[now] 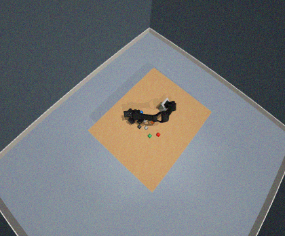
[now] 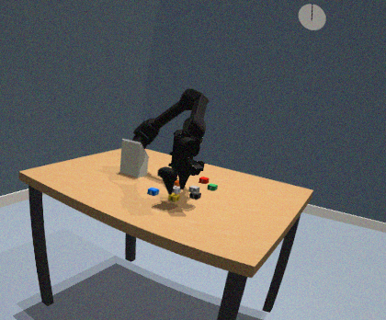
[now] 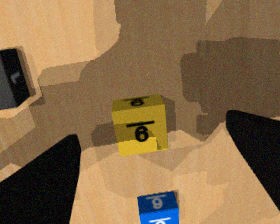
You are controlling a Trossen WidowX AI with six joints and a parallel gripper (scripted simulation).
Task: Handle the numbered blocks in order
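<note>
The yellow block lies 30 mm below my gripper tip, 10 mm to the left of it and 10 mm behind it. The rest, counted from my gripper tip: blue block 100 mm behind, 30 mm below, 10 mm to the left; white block 90 mm to the left, 50 mm behind, 30 mm below; black block 90 mm to the left, 40 mm ahead, 30 mm below.
</note>
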